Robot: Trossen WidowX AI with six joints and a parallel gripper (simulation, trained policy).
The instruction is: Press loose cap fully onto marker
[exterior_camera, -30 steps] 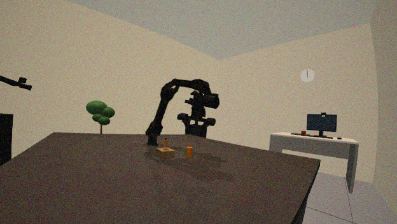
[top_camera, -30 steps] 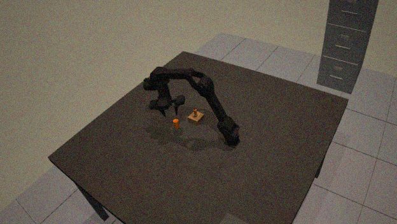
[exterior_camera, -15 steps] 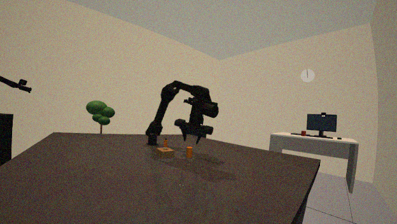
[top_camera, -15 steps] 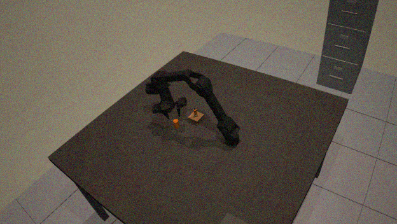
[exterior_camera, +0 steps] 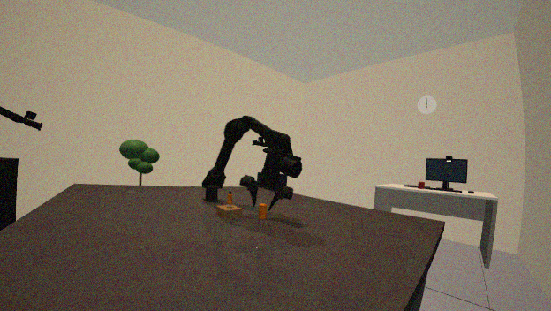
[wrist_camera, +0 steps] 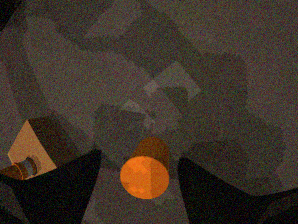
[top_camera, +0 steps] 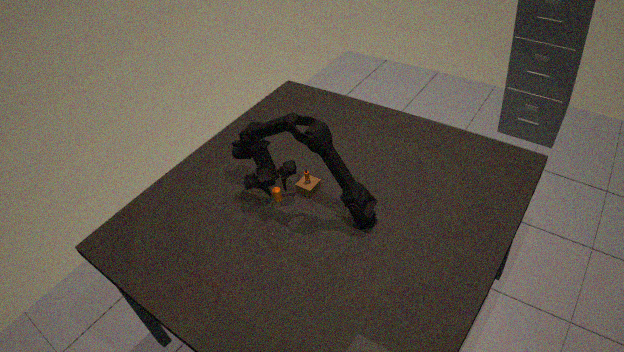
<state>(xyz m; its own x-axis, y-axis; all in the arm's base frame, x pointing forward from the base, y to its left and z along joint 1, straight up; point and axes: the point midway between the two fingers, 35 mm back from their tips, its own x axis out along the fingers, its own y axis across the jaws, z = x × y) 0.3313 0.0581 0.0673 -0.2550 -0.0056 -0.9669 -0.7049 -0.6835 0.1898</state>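
The orange cap lies 1 cm ahead of my gripper tip and 1 cm below it. Round my gripper tip: orange marker (5 cm behind, 10 cm to the right, 3 cm above); tan holder block (5 cm behind, 10 cm to the right, 2 cm below).
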